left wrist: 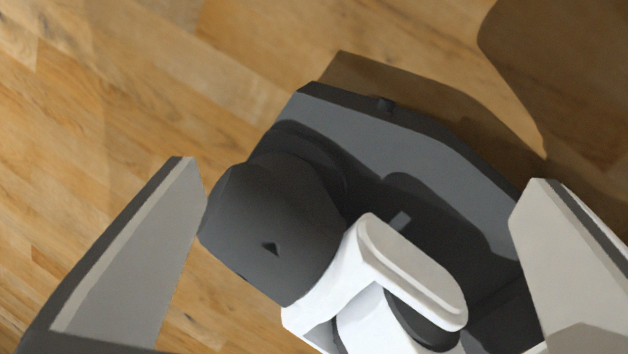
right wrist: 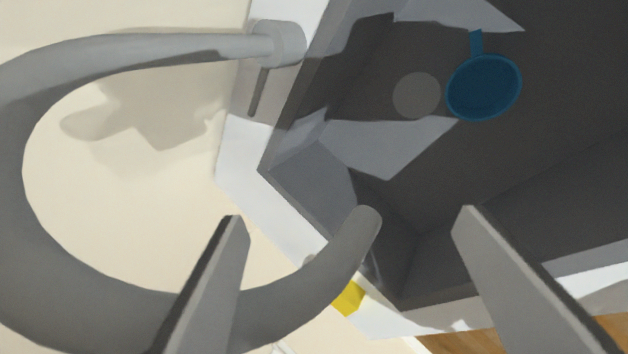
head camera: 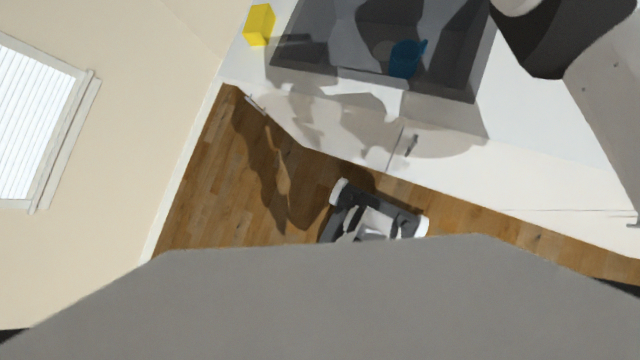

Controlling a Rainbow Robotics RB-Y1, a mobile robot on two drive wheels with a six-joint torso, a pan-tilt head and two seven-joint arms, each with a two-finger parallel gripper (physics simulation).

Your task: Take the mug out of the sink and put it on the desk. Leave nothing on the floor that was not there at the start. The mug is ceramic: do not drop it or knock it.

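Observation:
A blue mug stands upright in the dark grey sink, beside the round drain. Its handle points to the back right in the head view and to the top in the right wrist view. My right gripper is open and empty, above and apart from the mug, with the curved faucet spout showing between and behind its fingers. My left gripper is open and empty, over my own base and the wooden floor. Neither gripper shows in the head view. The desk cannot be made out.
A grey faucet arches close to my right fingers. A yellow block sits on the white counter left of the sink. White cabinets with handles are below. My wheeled base stands before them. A wall with a window is at left.

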